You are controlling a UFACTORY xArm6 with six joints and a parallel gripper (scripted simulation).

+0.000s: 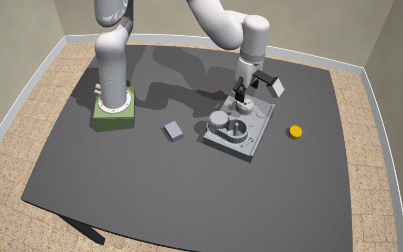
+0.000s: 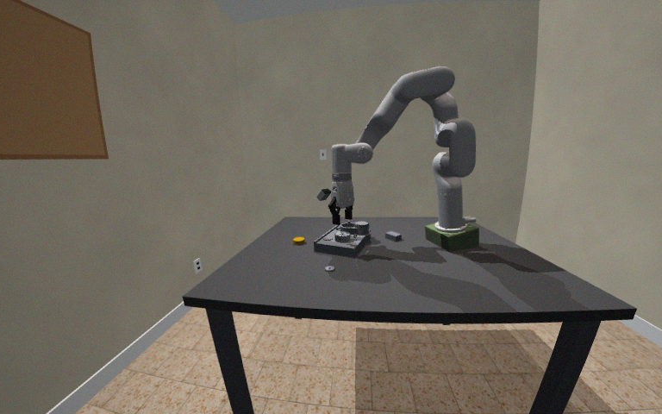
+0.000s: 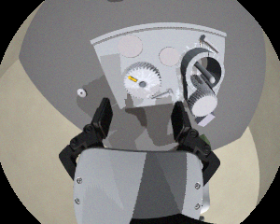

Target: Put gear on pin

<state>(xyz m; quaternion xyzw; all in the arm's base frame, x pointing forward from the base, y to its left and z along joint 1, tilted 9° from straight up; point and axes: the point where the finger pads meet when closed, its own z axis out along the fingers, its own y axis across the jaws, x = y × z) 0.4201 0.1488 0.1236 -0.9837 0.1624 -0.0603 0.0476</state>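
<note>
The gear lies 7 cm below my hand. The rest, counted from my hand: yellow disc 21 cm ahead, 1 cm to the right, 12 cm below; then small grey block 19 cm behind, 16 cm to the right, 11 cm below.
</note>
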